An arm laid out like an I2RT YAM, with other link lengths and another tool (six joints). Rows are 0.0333 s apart.
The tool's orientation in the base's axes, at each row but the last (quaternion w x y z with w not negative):
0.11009, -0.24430, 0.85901, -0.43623
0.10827, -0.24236, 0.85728, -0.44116
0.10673, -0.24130, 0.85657, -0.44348
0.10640, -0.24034, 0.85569, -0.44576
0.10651, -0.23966, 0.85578, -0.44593
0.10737, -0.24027, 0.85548, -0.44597
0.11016, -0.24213, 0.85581, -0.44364
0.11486, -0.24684, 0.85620, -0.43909
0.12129, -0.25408, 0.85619, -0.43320
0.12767, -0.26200, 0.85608, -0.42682
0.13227, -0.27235, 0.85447, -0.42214
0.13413, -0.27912, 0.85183, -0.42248
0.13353, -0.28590, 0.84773, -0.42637
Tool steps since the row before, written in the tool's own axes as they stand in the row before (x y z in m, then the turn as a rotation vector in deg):
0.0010, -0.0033, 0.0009, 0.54, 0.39, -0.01
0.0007, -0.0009, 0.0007, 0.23, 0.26, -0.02
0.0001, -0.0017, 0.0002, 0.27, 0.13, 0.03
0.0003, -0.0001, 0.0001, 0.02, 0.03, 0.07
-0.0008, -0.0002, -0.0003, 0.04, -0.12, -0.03
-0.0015, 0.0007, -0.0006, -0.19, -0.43, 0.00
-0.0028, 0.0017, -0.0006, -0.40, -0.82, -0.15
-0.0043, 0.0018, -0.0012, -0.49, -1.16, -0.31
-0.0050, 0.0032, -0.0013, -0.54, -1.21, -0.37
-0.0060, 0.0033, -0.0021, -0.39, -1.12, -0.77
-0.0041, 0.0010, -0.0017, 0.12, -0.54, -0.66
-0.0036, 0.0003, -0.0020, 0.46, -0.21, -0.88
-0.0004, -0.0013, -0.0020, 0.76, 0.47, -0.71
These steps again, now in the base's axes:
0.0006, -0.0028, 0.0021, -0.59, -0.08, -0.29
0.0000, -0.0013, 0.0003, -0.29, 0.02, -0.19
0.0005, -0.0010, 0.0013, -0.26, -0.09, -0.11
-0.0002, -0.0003, 0.0000, 0.00, -0.05, -0.06
0.0006, 0.0005, 0.0003, -0.01, -0.06, 0.12
0.0008, 0.0015, -0.0003, 0.30, -0.11, 0.34
0.0016, 0.0027, -0.0011, 0.54, -0.09, 0.74
0.0026, 0.0040, -0.0008, 0.66, -0.10, 1.11
0.0026, 0.0052, -0.0019, 0.70, -0.06, 1.19
0.0029, 0.0064, -0.0014, 0.36, 0.17, 1.36
0.0022, 0.0040, 0.0002, -0.21, 0.09, 0.83
0.0019, 0.0036, 0.0009, -0.70, 0.19, 0.70
-0.0001, 0.0009, 0.0022, -1.12, 0.23, 0.06

